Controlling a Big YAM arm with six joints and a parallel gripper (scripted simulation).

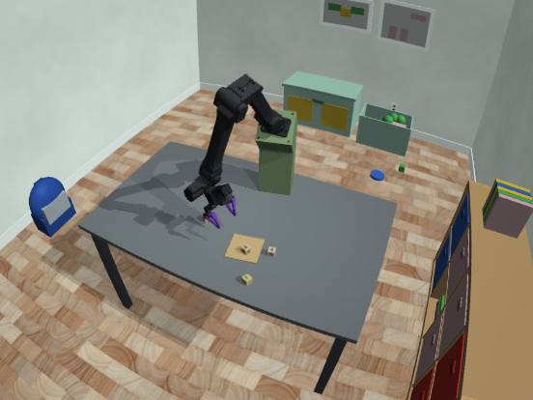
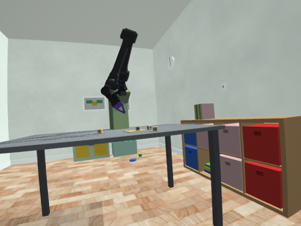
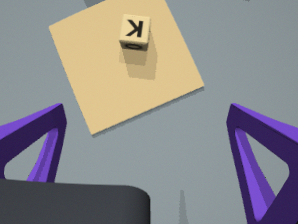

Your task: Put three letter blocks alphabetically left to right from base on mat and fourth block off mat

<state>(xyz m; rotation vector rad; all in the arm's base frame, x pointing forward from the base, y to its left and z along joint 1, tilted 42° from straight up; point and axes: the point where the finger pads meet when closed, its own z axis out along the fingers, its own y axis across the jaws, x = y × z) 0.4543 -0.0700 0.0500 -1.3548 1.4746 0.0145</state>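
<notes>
Right now my hand is 12 cm above the wooden block, 9 cm to the right of it and 1 cm short of it. From my hand the other things lie so: mat 14 cm below, 8 cm to the left.
</notes>
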